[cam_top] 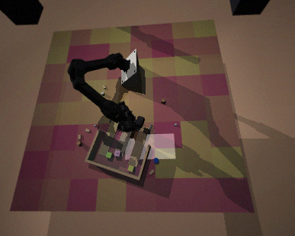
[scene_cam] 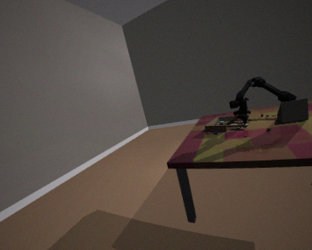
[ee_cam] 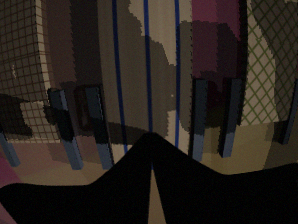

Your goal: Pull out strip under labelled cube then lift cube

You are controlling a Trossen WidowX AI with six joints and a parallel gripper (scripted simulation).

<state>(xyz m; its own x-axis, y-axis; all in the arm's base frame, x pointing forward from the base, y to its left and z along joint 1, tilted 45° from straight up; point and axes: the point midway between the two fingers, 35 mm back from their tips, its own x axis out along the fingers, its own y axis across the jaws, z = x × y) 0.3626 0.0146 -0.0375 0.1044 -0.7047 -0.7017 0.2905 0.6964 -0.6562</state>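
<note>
My gripper tip is now 9 cm short of the strip and 3 cm to the left of it.
</note>
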